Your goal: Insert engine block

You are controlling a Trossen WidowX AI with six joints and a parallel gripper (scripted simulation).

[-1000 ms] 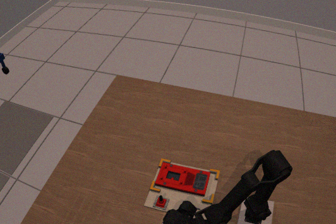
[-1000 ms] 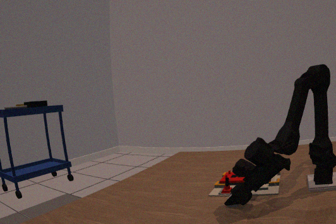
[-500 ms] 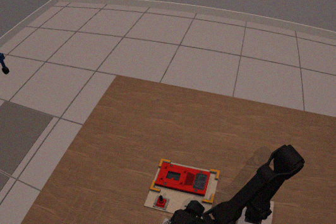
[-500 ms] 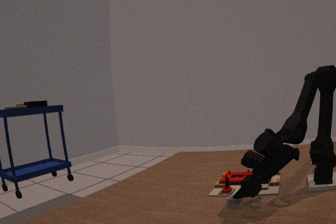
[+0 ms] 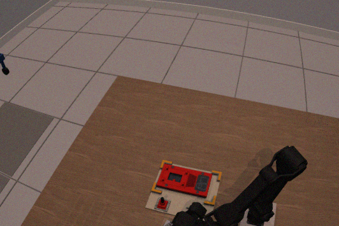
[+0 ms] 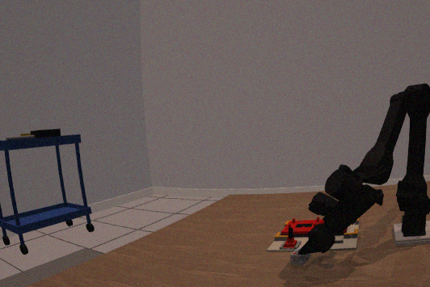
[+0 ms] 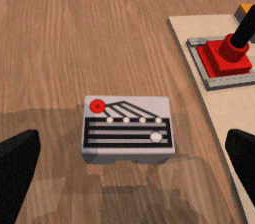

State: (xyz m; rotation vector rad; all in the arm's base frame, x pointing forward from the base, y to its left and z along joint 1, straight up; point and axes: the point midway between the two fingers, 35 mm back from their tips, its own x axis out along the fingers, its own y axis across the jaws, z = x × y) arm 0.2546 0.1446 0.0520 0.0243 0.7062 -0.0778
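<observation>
Now: gripper tip 30 mm above the engine block and 10 mm short of it.
</observation>
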